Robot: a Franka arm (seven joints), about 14 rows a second.
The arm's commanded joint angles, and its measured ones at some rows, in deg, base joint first. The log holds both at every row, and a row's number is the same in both.
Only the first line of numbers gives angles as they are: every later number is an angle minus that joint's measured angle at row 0.
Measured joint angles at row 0:
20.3 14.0 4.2 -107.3 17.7 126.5 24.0
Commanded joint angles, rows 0 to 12:
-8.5 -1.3 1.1 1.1 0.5 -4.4 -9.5
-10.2 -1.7 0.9 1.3 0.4 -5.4 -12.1
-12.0 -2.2 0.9 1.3 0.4 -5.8 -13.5
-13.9 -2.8 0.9 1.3 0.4 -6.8 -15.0
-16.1 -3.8 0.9 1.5 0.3 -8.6 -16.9
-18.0 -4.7 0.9 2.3 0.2 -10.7 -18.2
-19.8 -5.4 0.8 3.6 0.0 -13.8 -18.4
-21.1 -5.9 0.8 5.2 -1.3 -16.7 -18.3
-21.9 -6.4 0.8 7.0 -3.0 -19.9 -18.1
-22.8 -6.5 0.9 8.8 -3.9 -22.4 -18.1
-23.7 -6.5 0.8 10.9 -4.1 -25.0 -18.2
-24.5 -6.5 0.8 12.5 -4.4 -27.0 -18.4
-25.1 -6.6 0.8 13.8 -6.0 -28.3 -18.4
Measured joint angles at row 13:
-23.2 -6.5 -0.2 11.2 -3.8 -25.5 -18.1
